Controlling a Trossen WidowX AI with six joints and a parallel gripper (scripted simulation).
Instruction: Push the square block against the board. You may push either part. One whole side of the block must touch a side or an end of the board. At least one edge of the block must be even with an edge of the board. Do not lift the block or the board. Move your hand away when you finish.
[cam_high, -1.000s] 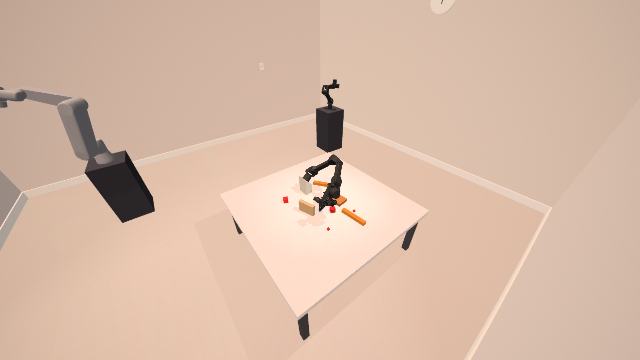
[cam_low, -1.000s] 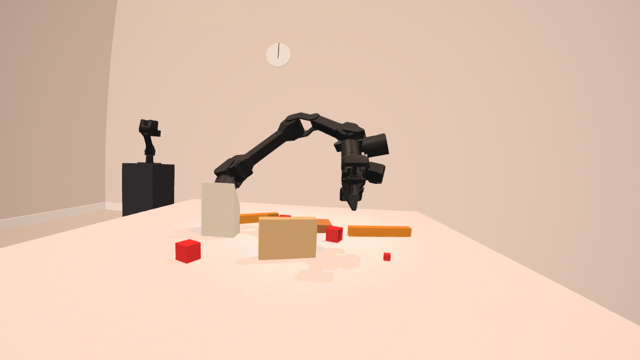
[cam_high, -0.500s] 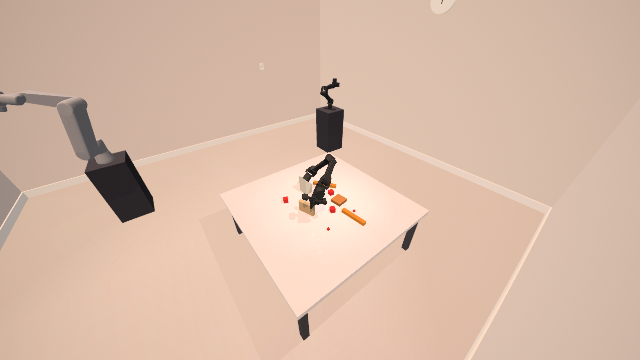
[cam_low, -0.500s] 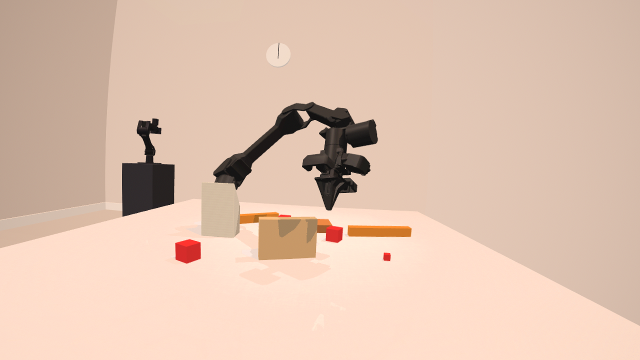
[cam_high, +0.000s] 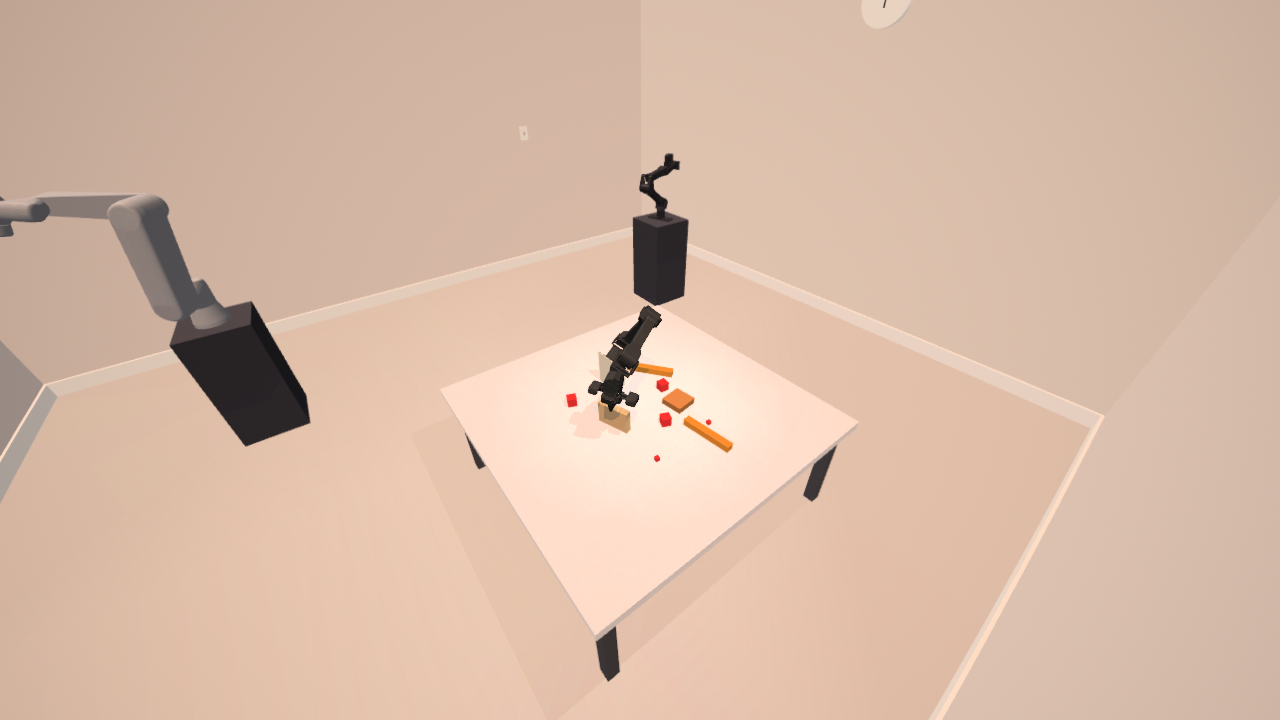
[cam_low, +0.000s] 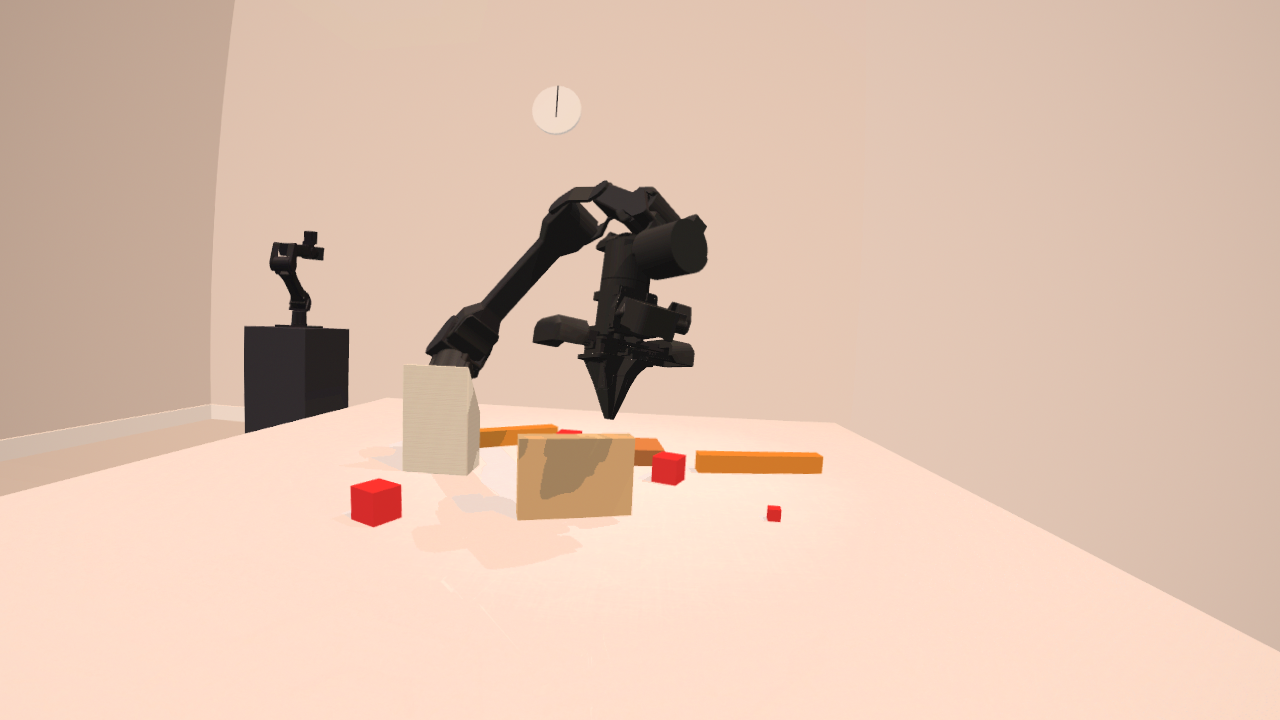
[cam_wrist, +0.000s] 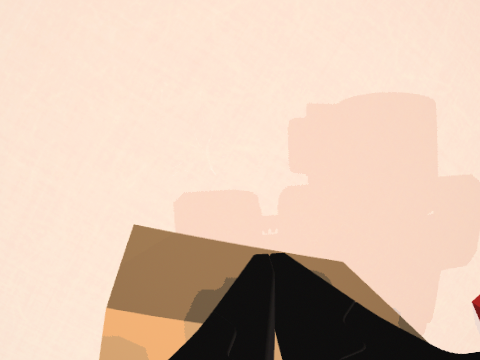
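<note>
Right now the tan block is 4 cm behind my gripper tip, 4 cm to the left of it and 8 cm below it. Also, from my gripper tip: dark orange square block (1 cm ahead, 34 cm to the left, 12 cm below).
</note>
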